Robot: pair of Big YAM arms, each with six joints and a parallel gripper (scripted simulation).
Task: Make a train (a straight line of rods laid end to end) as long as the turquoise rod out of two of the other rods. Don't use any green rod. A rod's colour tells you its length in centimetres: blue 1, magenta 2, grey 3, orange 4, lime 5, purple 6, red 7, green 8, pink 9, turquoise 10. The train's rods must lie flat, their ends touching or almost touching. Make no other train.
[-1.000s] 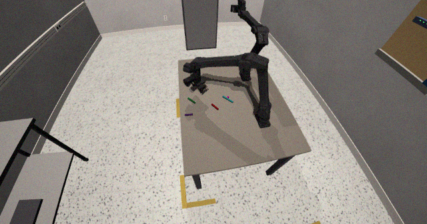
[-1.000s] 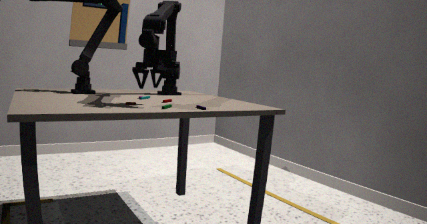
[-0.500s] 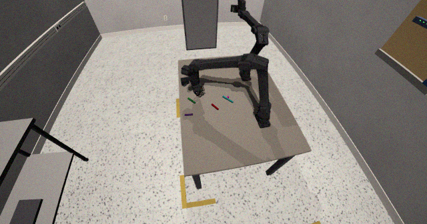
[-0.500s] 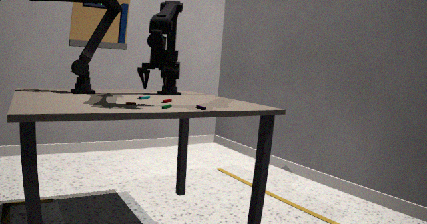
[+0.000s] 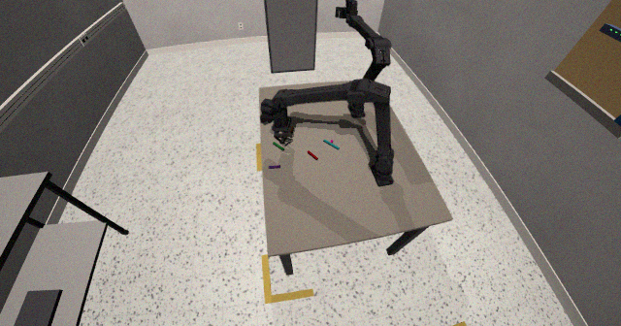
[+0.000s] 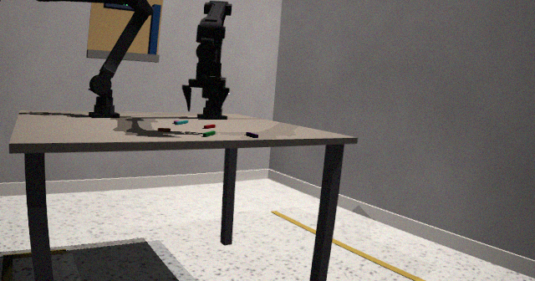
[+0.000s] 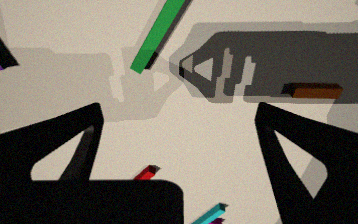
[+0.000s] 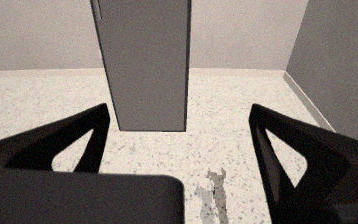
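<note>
Right now my left hand is 7 cm above the green rod, 3 cm short of it and 1 cm to the right of it. From my left hand the other things lie so: red rod 14 cm behind, 9 cm to the left, 7 cm below; purple rod 14 cm to the left, 7 cm below, 6 cm ahead; orange rod 11 cm to the right, 7 cm below, 5 cm behind.
</note>
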